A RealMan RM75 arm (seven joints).
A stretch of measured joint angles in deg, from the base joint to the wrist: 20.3, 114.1, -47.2, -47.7, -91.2, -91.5, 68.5; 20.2, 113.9, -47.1, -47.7, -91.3, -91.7, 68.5; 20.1, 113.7, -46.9, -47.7, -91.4, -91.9, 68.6; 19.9, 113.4, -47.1, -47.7, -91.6, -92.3, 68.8; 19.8, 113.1, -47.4, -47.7, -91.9, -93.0, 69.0; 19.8, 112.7, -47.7, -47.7, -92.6, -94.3, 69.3; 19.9, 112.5, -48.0, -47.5, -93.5, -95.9, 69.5; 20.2, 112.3, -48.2, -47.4, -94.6, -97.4, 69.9; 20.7, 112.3, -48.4, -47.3, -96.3, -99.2, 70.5; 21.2, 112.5, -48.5, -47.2, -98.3, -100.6, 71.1; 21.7, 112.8, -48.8, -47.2, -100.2, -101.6, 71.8; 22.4, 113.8, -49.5, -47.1, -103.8, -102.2, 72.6; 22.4, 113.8, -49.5, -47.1, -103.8, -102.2, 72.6; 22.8, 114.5, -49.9, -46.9, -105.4, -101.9, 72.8; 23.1, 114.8, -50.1, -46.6, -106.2, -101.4, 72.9; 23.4, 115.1, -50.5, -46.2, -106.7, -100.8, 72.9; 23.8, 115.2, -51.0, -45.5, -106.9, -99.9, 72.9; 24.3, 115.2, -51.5, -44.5, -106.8, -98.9, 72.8; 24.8, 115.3, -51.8, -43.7, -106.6, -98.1, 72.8; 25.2, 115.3, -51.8, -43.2, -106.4, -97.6, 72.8; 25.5, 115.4, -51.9, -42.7, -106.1, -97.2, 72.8; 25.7, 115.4, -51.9, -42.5, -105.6, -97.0, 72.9; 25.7, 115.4, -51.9, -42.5, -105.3, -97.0, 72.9
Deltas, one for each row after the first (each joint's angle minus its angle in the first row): -0.1, -0.2, 0.1, 0.0, -0.1, -0.2, 0.0; -0.2, -0.4, 0.3, 0.0, -0.2, -0.4, 0.1; -0.4, -0.7, 0.1, 0.0, -0.4, -0.8, 0.3; -0.5, -1.0, -0.2, 0.0, -0.7, -1.5, 0.5; -0.5, -1.4, -0.5, 0.0, -1.4, -2.8, 0.8; -0.4, -1.6, -0.8, 0.2, -2.3, -4.4, 1.0; -0.1, -1.8, -1.0, 0.3, -3.4, -5.9, 1.4; 0.4, -1.8, -1.2, 0.4, -5.1, -7.7, 2.0; 0.9, -1.6, -1.3, 0.5, -7.1, -9.1, 2.6; 1.4, -1.3, -1.6, 0.5, -9.0, -10.1, 3.3; 2.1, -0.3, -2.3, 0.6, -12.6, -10.7, 4.1; 2.1, -0.3, -2.3, 0.6, -12.6, -10.7, 4.1; 2.5, 0.4, -2.7, 0.8, -14.2, -10.4, 4.3; 2.8, 0.7, -2.9, 1.1, -15.0, -9.9, 4.4; 3.1, 1.0, -3.3, 1.5, -15.5, -9.3, 4.4; 3.5, 1.1, -3.8, 2.2, -15.7, -8.4, 4.4; 4.0, 1.1, -4.3, 3.2, -15.6, -7.4, 4.3; 4.5, 1.2, -4.6, 4.0, -15.4, -6.6, 4.3; 4.9, 1.2, -4.6, 4.5, -15.2, -6.1, 4.3; 5.2, 1.3, -4.7, 5.0, -14.9, -5.7, 4.3; 5.4, 1.3, -4.7, 5.2, -14.4, -5.5, 4.4; 5.4, 1.3, -4.7, 5.2, -14.1, -5.5, 4.4
